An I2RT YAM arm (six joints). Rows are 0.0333 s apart.
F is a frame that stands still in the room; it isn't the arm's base.
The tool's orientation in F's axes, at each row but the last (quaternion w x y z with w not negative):
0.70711 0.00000 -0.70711 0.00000
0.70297 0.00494 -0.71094 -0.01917
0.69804 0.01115 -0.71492 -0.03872
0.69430 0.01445 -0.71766 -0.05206
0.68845 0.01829 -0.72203 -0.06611
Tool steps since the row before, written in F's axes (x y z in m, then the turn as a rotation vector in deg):
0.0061 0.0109 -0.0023 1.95 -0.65 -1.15
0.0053 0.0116 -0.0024 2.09 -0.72 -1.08
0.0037 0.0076 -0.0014 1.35 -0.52 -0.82
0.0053 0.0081 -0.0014 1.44 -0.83 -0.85
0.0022 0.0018 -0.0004 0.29 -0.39 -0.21
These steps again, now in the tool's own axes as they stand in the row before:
-0.0023 0.0109 -0.0061 -1.15 -0.65 -1.95
-0.0029 0.0116 -0.0050 -1.08 -0.71 -2.09
-0.0020 0.0076 -0.0034 -0.82 -0.53 -1.35
-0.0023 0.0082 -0.0048 -0.82 -0.83 -1.46
-0.0007 0.0019 -0.0020 -0.18 -0.39 -0.31

